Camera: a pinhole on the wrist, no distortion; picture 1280 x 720 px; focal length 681.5 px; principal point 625.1 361.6 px. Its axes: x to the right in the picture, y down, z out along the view. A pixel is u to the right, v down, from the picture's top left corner.
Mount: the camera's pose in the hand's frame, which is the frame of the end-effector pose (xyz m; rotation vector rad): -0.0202 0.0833 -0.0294 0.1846 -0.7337 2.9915
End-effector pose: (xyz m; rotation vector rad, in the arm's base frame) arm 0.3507 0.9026 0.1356 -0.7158 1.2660 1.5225
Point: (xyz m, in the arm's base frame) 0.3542 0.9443 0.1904
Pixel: 795 495
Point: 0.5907 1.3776 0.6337
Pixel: 1125 160
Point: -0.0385 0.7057 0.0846
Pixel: behind the camera
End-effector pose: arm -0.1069 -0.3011 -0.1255 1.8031 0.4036 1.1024
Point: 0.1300 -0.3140 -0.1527
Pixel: 393 384
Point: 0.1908 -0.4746 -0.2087
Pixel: 667 246
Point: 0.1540 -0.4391 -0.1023
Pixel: 538 111
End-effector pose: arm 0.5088 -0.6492 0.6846 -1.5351 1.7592 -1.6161
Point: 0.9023 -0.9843 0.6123
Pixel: 565 204
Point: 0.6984 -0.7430 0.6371
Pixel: 685 338
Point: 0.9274 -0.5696 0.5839
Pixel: 1134 457
